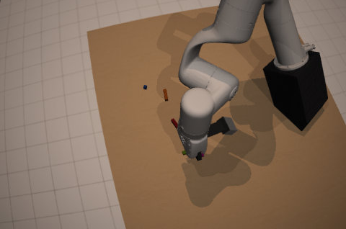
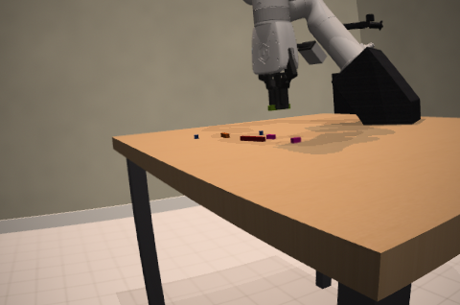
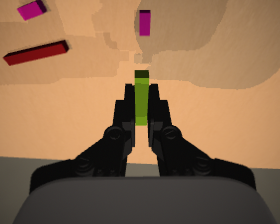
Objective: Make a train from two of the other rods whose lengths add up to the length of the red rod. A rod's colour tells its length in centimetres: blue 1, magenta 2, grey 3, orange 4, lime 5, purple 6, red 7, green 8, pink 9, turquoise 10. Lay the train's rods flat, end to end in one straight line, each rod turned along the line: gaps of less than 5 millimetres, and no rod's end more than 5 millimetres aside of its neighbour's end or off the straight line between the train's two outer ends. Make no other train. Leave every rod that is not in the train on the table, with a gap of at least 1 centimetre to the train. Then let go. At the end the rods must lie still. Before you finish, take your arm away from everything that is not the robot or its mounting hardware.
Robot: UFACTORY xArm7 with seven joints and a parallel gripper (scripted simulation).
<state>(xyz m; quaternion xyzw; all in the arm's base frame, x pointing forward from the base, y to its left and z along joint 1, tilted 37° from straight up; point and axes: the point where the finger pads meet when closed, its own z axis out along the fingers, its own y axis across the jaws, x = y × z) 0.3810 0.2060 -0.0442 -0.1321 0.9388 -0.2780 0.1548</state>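
Right now the red rod is 11 cm to the right of my hand, 9 cm below it and 1 cm ahead of it. The rest, counted from my hand: orange rod 24 cm to the right, 9 cm below, 3 cm ahead; lime rod 2 cm below.
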